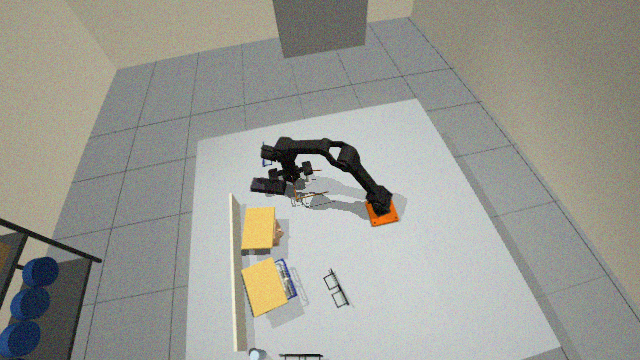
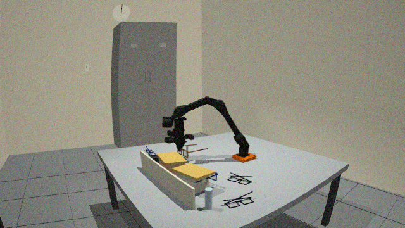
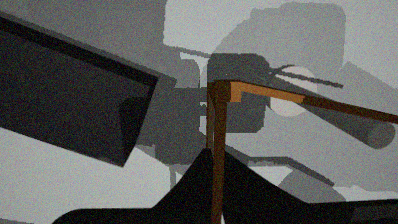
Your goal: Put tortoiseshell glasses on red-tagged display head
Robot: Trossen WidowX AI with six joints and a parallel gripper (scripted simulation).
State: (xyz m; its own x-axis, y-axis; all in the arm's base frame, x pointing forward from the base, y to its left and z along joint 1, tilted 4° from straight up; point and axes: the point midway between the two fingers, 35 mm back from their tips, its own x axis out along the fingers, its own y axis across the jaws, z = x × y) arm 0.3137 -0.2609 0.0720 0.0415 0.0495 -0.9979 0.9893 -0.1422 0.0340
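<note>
Right now my gripper tip is 11 cm short of the dark case, 5 cm to the left of it and 4 cm above it. The rest, counted from my gripper tip: white board (32 cm ahead, 27 cm to the left).
</note>
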